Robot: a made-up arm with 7 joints.
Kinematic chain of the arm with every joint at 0, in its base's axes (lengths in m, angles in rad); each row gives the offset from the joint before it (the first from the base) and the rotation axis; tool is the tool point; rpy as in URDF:
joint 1: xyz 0.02 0.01 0.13 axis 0 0.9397 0.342
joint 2: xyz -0.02 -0.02 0 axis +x
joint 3: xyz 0.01 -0.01 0 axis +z
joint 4: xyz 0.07 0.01 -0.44 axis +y
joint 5: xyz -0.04 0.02 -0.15 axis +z
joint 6: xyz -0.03 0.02 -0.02 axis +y
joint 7: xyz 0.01 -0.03 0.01 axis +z
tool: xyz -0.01 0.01 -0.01 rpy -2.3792 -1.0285 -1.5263
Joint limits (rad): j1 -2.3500..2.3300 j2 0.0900..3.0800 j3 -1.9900..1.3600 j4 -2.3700..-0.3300 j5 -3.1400..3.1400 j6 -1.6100..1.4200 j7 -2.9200..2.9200
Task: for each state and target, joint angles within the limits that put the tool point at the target. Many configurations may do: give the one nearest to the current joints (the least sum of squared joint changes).
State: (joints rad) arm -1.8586 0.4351 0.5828 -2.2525 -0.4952 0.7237 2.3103
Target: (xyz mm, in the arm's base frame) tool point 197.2 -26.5 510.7
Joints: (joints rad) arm -2.1756 0.3612 0.4351 -2.3636 -0.4730 0.7251 2.3231
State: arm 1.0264 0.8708 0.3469 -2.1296 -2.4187 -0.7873 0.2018
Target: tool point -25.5 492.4 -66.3
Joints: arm 0.7265 1.0570 0.3038 -1.4028 -2.2839 -0.7983 0.2599
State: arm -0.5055 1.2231 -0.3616 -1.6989 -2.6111 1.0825 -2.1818
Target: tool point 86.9 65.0 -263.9
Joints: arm 0.2530 0.6461 -0.9366 -2.2964 -2.6973 1.1215 -2.1283
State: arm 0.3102 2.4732 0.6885 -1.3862 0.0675 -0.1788 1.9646
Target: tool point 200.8 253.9 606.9
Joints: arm 0.0874 2.3837 0.7644 -1.3834 0.0672 -0.1823 1.9690
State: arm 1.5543 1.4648 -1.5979 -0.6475 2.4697 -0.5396 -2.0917
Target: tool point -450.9 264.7 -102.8
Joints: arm 1.0536 0.9462 -1.4860 -0.8078 2.4800 -0.5394 -2.1078
